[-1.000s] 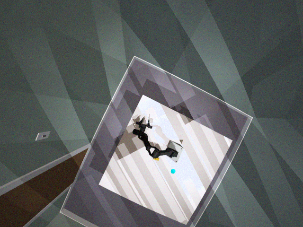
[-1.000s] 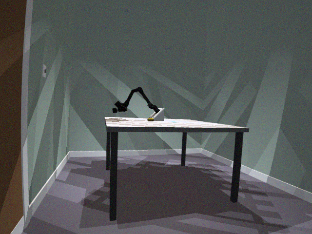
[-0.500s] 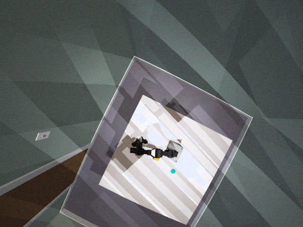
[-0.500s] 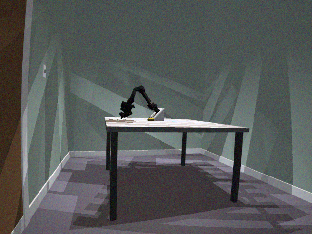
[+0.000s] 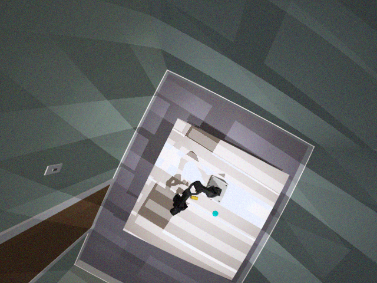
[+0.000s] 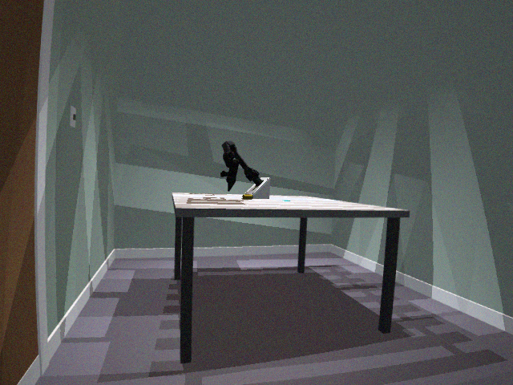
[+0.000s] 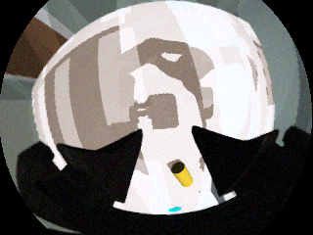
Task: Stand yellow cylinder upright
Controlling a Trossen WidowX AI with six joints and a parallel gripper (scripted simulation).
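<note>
Now: gripper tip 140 mm to the right of the yellow cylinder and 40 mm above it. From my gripper tip the other things lie so: cyan circle 90 mm ahead, 400 mm to the left, 60 mm below.
</note>
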